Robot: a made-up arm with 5 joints.
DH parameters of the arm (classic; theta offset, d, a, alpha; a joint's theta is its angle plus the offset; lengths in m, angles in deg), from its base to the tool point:
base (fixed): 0 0 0.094 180
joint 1: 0 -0.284 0.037 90
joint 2: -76.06 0 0.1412 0
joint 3: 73.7 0 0.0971 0
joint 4: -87.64 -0.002 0 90
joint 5: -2.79 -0.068 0 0
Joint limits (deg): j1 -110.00..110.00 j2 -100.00..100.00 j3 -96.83..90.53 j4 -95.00..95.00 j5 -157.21..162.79
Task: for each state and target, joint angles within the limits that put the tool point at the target. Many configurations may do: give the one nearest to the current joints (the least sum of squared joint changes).
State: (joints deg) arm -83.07 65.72 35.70 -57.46 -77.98
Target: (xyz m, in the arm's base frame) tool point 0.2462 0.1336 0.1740
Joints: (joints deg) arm -41.84 62.08 41.45 -57.61 -77.98
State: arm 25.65 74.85 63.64 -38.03 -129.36
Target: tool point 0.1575 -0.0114 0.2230
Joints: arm 8.40 45.68 90.53 -22.76 -129.36
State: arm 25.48 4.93 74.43 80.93 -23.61
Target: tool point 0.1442 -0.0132 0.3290
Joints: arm 12.52 47.13 85.79 95.00 -23.61
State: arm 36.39 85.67 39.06 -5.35 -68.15
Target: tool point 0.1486 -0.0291 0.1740
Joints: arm 26.20 73.28 61.00 4.74 -68.15
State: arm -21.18 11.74 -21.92 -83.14 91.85
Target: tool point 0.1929 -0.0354 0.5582
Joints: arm 18.60 -5.21 -38.47 -64.14 91.85
